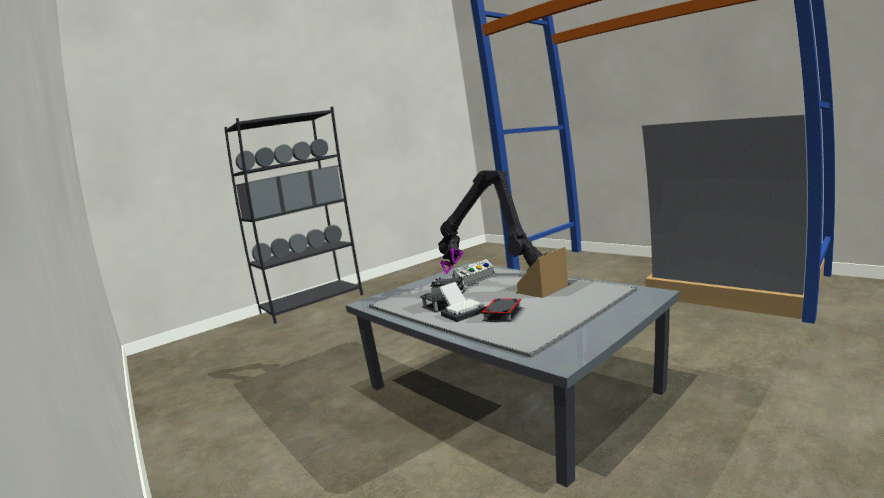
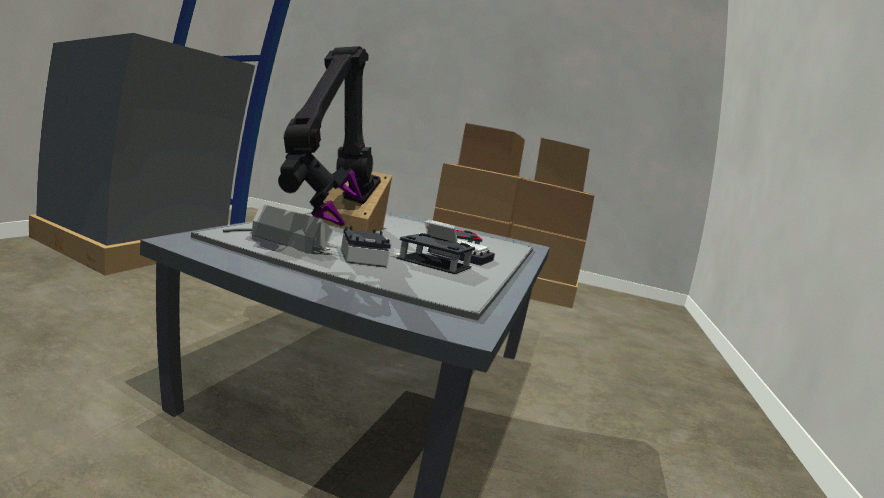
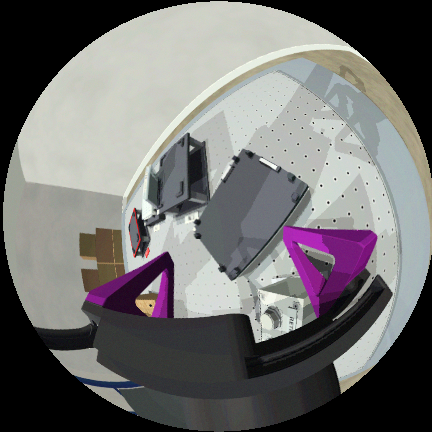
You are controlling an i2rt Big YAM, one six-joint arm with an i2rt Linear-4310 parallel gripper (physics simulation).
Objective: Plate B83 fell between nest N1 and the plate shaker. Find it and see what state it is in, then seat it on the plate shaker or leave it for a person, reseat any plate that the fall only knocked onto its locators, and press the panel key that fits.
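Places are measured from the arm's base along level axes (x ahead, y right, z down), in millimetres.
Pixels of known places: gripper, fingertip midpoint: (image 1: 450,268) (image 2: 352,211) (image 3: 227,246); arm's base at its link origin: (image 1: 539,264) (image 2: 362,189).
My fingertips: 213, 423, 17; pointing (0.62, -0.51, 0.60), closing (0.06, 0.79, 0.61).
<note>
Ahead of a thing's pixels: the offset from my fingertips to its top centre, as dx, dy, dz. "spot": to the spot under its first point. Level surfaces: height alone.
My gripper (image 1: 451,268) (image 2: 351,211) (image 3: 227,246) is open and empty, above the mat near the panel and the plate shaker. The plate shaker {spot: +80, +42, +83} (image 2: 366,254) (image 3: 252,210) is a pale box with a dark top and corner stops; no plate shows on it. Nest N1 {+176, -164, +46} (image 2: 453,244) (image 3: 175,175), a dark raised deck on posts, stands beside it. Beyond it a white slab (image 1: 452,295) (image 2: 441,231) leans steeply by a white ribbed piece on a dark base (image 1: 457,314) (image 2: 483,257). The key panel {-166, +31, +25} (image 1: 475,270) (image 2: 287,230) (image 3: 280,300) shows coloured keys. I cannot identify plate B83.
A red-edged dark stand (image 1: 502,306) (image 3: 134,232) is beyond the white ribbed piece. The arm's wooden mount (image 1: 552,273) (image 2: 378,207) rises from the perforated mat {dz +109} (image 1: 532,337) (image 2: 433,296) (image 3: 300,115). A thin grey bar {spot: -323, +82, +104} (image 2: 238,229) lies beside the panel.
</note>
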